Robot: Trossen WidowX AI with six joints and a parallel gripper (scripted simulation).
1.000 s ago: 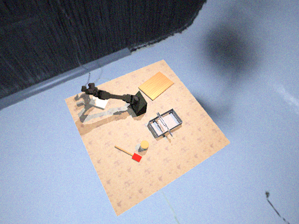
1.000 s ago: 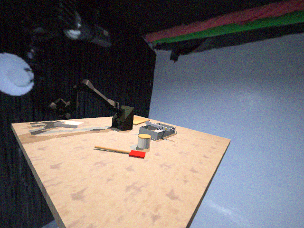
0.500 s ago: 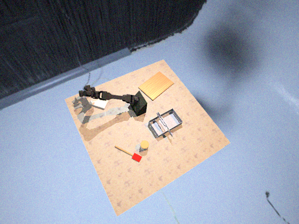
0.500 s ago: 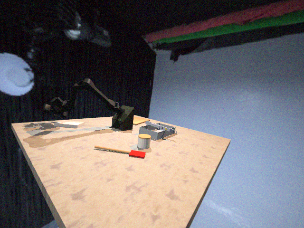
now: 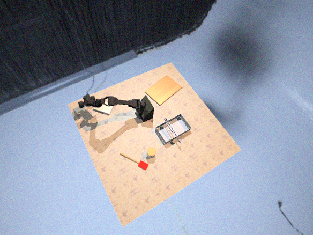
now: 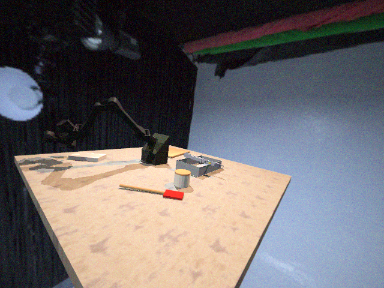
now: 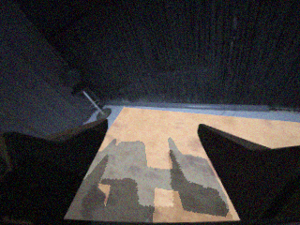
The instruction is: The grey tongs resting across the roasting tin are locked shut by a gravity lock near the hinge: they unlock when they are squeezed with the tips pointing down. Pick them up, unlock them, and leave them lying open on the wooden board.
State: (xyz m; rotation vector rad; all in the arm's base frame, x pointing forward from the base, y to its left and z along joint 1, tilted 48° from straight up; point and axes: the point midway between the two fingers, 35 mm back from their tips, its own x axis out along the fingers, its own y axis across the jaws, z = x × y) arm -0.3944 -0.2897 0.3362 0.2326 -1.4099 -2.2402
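The yellow lock piece is 860 mm ahead of my gripper tip, 530 mm to the left of it and 10 mm below it. Also, from my gripper tip: white flat slab 160 mm to the left, 150 mm ahead, 70 mm below; then wooden board 810 mm to the left, 330 mm ahead, 70 mm below; then red-headed spatula 820 mm ahead, 100 mm to the left, 70 mm below.
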